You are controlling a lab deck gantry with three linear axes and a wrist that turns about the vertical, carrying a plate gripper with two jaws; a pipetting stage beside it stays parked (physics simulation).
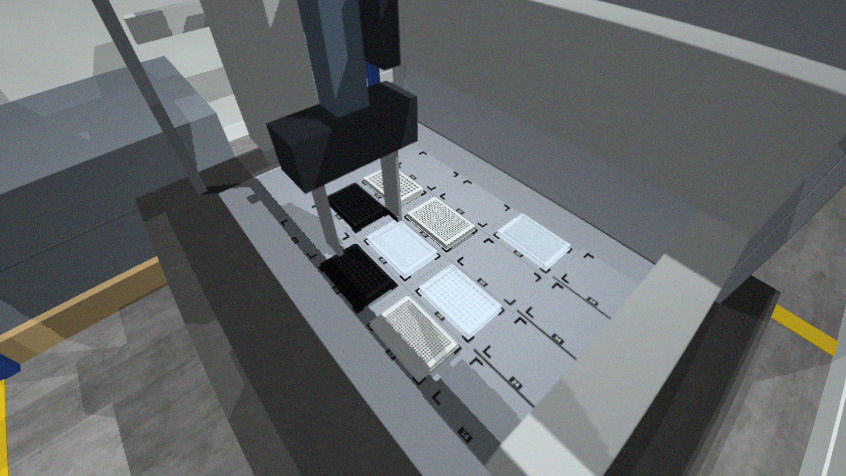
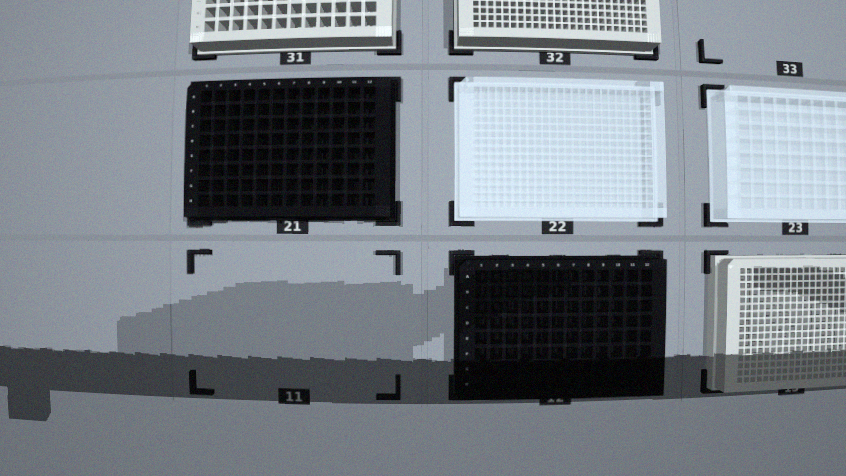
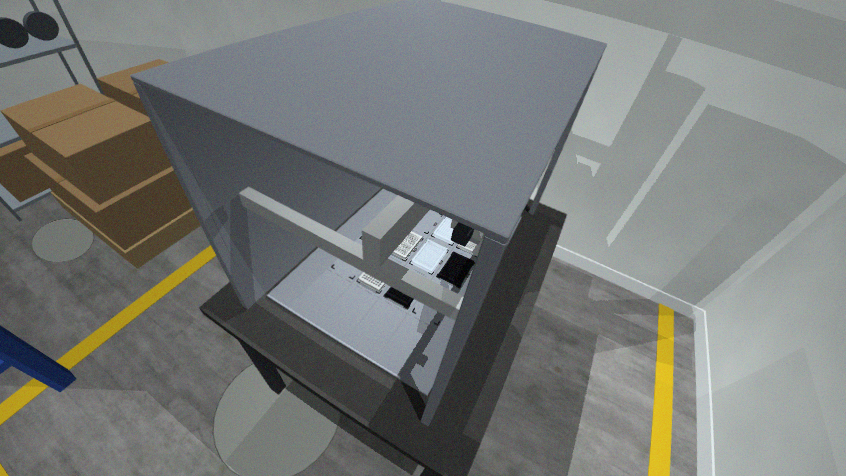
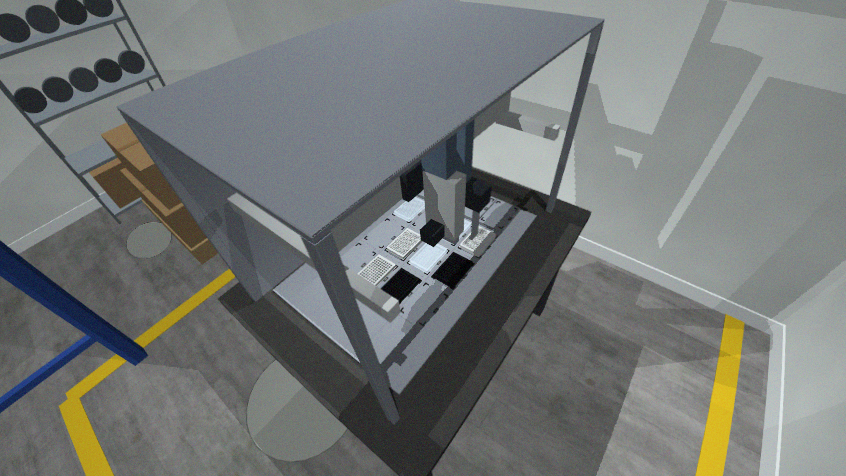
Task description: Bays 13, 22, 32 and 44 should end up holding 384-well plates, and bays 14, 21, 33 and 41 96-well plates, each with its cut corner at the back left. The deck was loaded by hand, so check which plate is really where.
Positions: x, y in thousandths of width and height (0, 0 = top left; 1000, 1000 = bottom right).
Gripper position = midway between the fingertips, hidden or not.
Note:
In view: my gripper (image 1: 432, 484), a roof (image 3: 544, 241) and a bay 33 (image 1: 601, 583).
My gripper shows as well in image 4 (image 4: 543, 482). The roof shows as well in image 4 (image 4: 366, 272).

